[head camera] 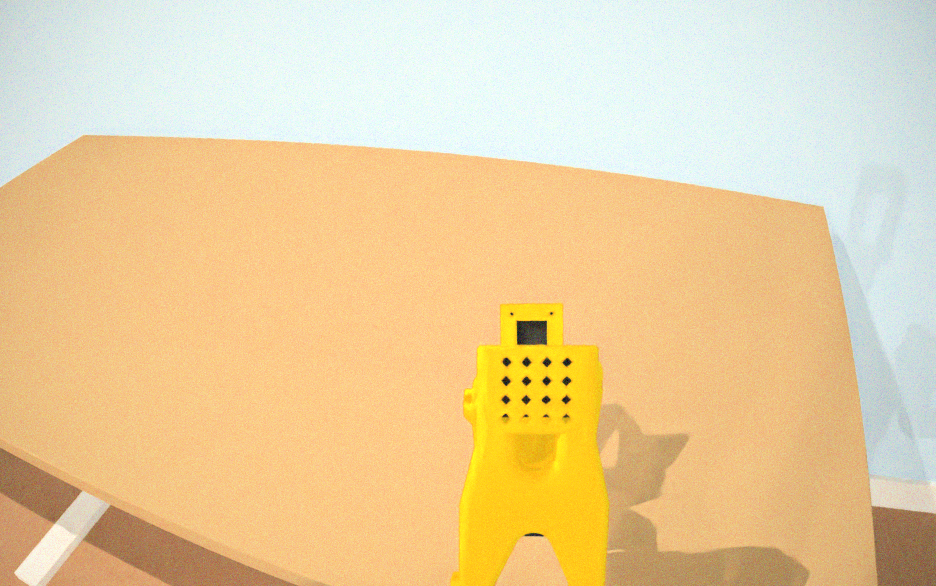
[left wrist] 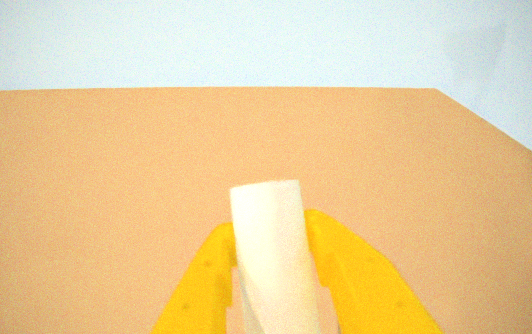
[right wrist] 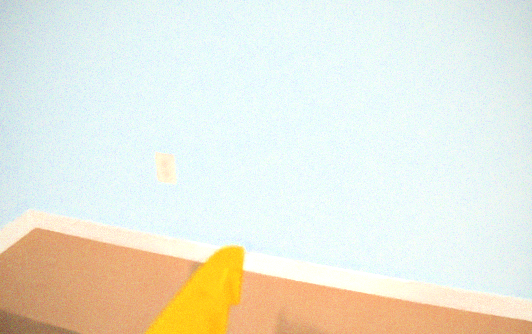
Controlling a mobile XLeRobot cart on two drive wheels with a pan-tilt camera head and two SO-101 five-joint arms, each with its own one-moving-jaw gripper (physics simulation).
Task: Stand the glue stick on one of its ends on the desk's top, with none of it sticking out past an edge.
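Frame: origin at the left arm's base, x ahead, y left, z up, level; centimetres.
Seen in the pictures: left hand, tool point: (left wrist: 235,238); right hand, tool point: (right wrist: 242,268).
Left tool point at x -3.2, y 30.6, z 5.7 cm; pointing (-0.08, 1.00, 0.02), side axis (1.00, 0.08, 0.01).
Observation:
A point is followed by its place in that frame.
The white glue stick (left wrist: 272,240) {x -2.2, y 29.7, z 6.5 cm} is between the two yellow jaws of my left gripper (left wrist: 270,242) {x -3.2, y 30.6, z 5.7 cm} in the left wrist view. The jaws press on its two sides, and its far end sticks out a little past their tips. Its near end runs out of the picture at the bottom. Whether its end touches the desk (head camera: 276,276) {x -35.7, y 54.6, z -5.5 cm} (left wrist: 125,150) {x -21.9, y 57.8, z -5.5 cm} cannot be told. In the head camera my left arm hides the glue stick and the jaws. My right gripper shows one notched yellow jaw in the right wrist view, so it is fully open, pointing toward the wall and floor.
The desk's far edge and right corner show in the head camera, with the pale blue wall (head camera: 449,69) {x -20.5, y 97.0, z 7.5 cm} behind. The arm's shadow (head camera: 642,462) {x 7.6, y 29.1, z -5.5 cm} falls on the desk at the right. A white desk leg (head camera: 62,538) shows at the lower left. A wall outlet (right wrist: 166,168) {x 118.3, y 3.5, z -37.4 cm} shows in the right wrist view.

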